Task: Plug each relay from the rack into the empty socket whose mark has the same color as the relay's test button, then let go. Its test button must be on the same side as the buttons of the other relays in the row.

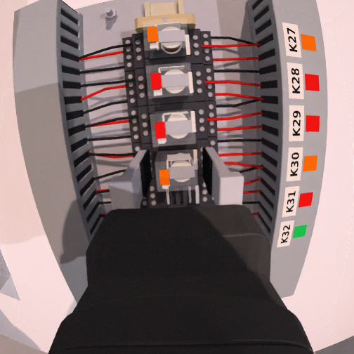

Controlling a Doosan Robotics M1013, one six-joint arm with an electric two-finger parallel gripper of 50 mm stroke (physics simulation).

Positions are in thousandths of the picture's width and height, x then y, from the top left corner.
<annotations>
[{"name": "gripper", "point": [499, 459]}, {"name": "relay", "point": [496, 479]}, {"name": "relay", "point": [476, 360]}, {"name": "relay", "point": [484, 225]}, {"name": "relay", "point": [462, 109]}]
</annotations>
